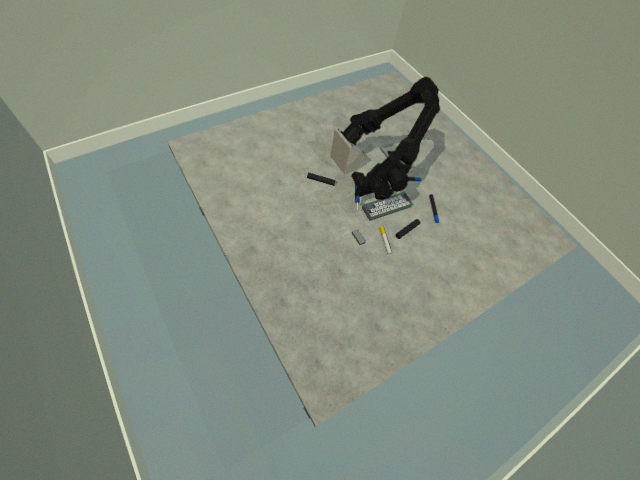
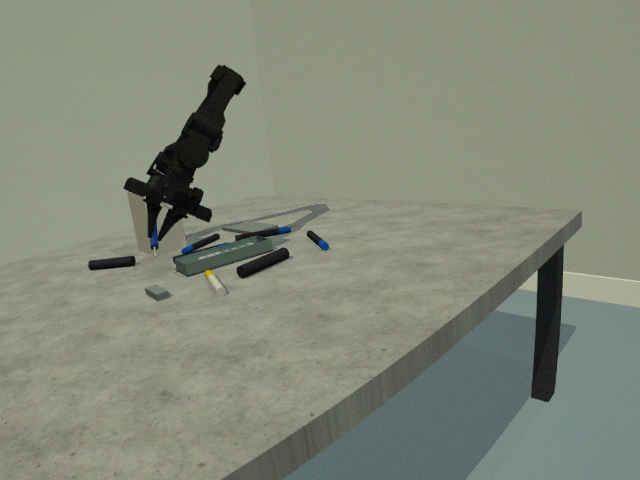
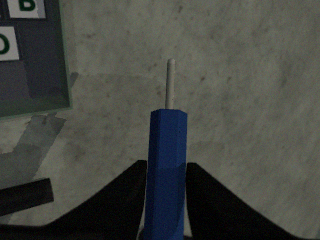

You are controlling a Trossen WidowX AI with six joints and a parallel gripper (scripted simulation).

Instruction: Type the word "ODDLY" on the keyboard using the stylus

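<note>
The stylus tip lies 4 cm ahead of my gripper tip, 2 cm to the right of it and 2 cm below it. From my gripper tip the other things lie so: grey eraser (14 cm ahead, 7 cm below, 6 cm to the right); yellow-capped white marker (18 cm ahead, 7 cm below, 3 cm to the left); stylus (1 cm below, 1 cm ahead).
</note>
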